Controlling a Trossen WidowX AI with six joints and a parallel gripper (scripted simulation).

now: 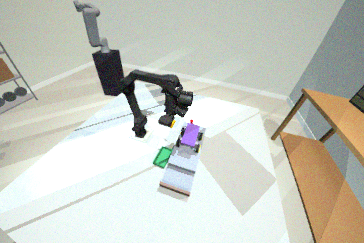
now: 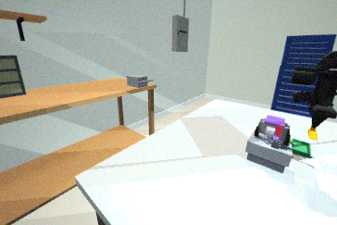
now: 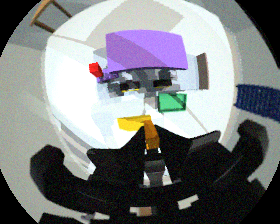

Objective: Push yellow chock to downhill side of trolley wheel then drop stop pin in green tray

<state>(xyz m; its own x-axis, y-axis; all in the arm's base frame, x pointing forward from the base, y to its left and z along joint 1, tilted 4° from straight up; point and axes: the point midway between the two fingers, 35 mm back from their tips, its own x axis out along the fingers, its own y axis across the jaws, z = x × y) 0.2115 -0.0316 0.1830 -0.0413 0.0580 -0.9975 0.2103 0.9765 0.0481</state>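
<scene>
Right now my gripper tip is 12 cm short of the red-headed stop pin, 6 cm to the right of it and 4 cm above it. The rest, counted from my gripper tip: chock (2 cm to the left, 1 cm below); grey ramp (12 cm ahead, 4 cm to the right, 12 cm below); purple-topped trolley (12 cm ahead, 4 cm to the right, 6 cm below).
</scene>
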